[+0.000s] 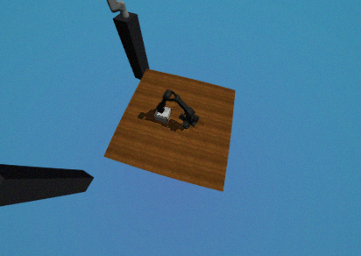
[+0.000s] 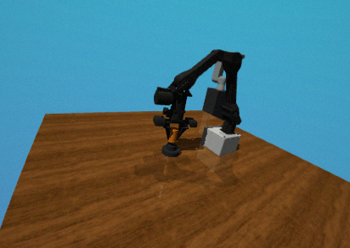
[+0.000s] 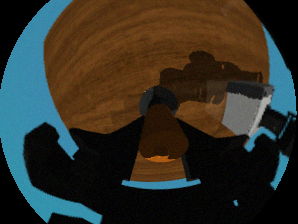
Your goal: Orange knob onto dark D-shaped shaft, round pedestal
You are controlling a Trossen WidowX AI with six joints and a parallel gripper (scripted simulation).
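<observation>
Right now my gripper tip is 2 cm below the orange knob. Also, from my gripper tip: round dark pedestal (4 cm below).
</observation>
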